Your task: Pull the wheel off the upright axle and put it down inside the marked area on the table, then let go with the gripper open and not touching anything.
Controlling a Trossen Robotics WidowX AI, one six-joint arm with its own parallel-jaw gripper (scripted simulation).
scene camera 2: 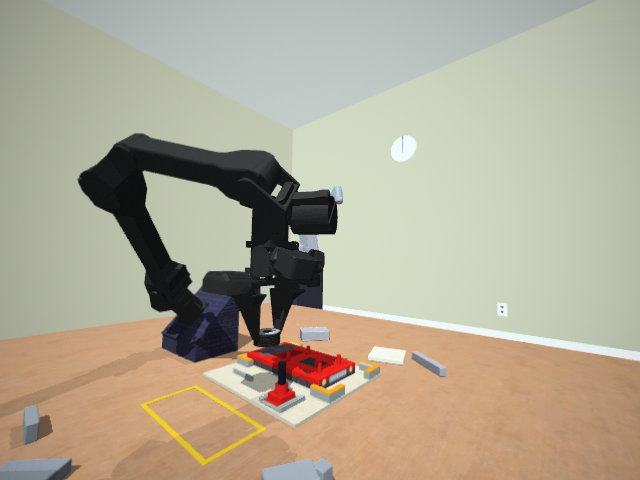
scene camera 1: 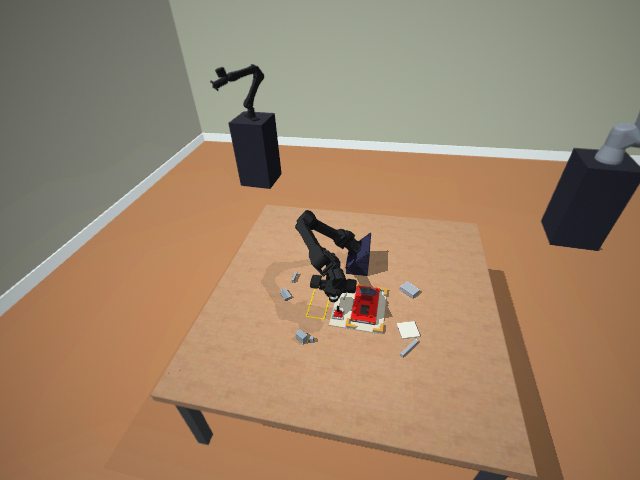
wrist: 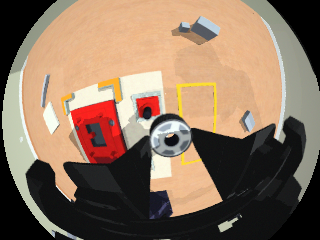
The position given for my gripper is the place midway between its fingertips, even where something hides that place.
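My gripper (scene camera 2: 266, 337) is holding a black wheel.
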